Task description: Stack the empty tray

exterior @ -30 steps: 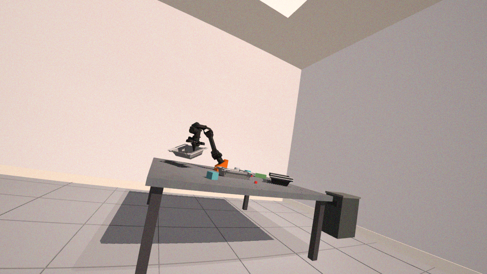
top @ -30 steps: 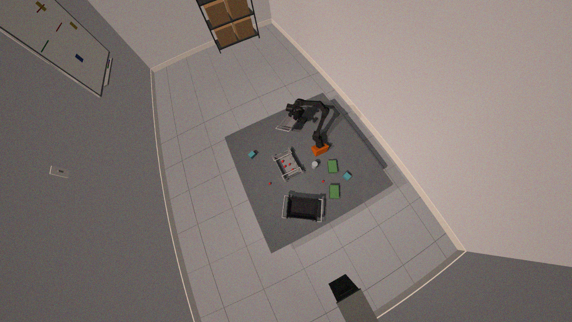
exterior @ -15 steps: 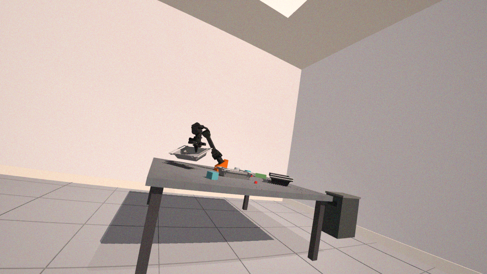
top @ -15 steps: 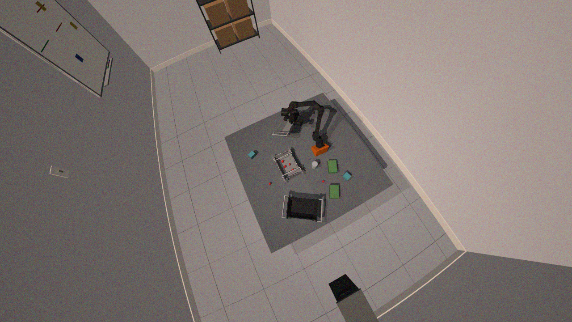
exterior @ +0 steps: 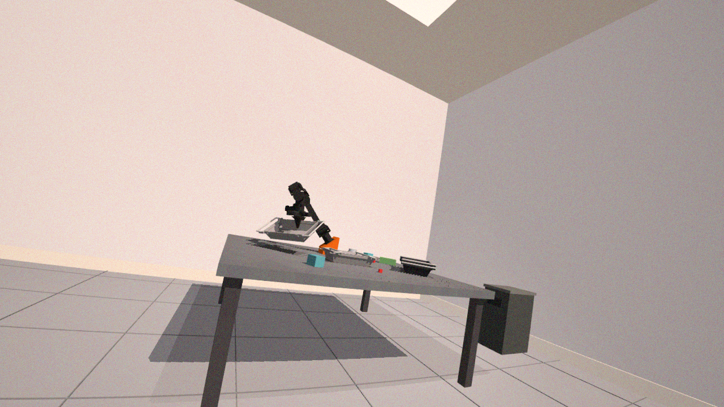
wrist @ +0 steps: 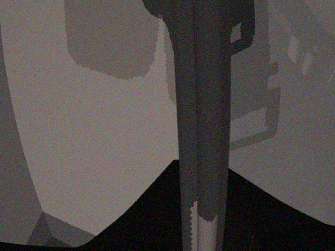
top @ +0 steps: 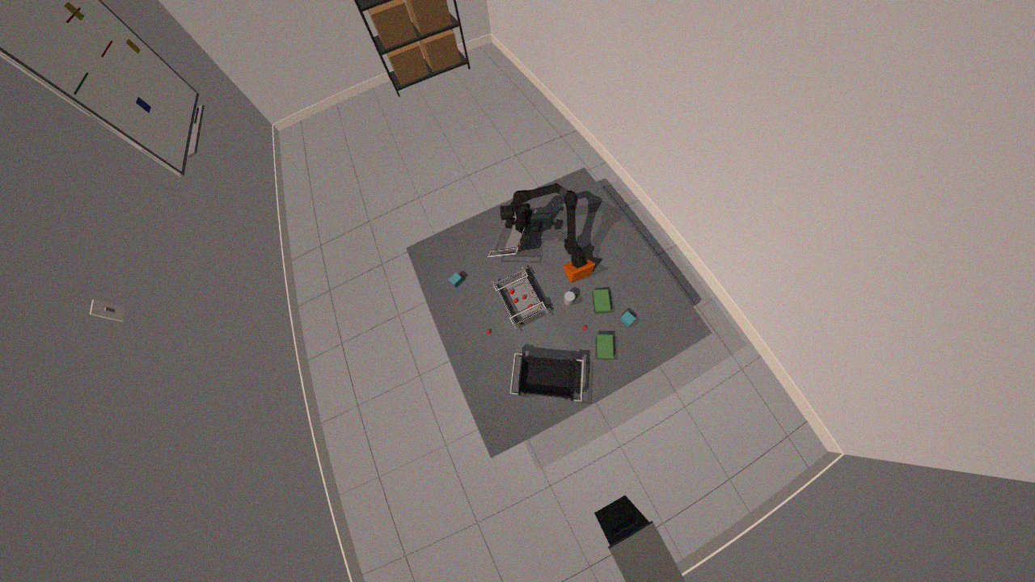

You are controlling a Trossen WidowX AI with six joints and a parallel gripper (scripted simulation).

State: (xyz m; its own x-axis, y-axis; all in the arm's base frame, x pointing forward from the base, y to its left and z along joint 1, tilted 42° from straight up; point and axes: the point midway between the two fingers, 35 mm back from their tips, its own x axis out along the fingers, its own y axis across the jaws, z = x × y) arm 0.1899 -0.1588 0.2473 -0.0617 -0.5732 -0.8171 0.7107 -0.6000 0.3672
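Right now the grey tray is 6 cm ahead of my gripper tip and 6 cm to the right of it.
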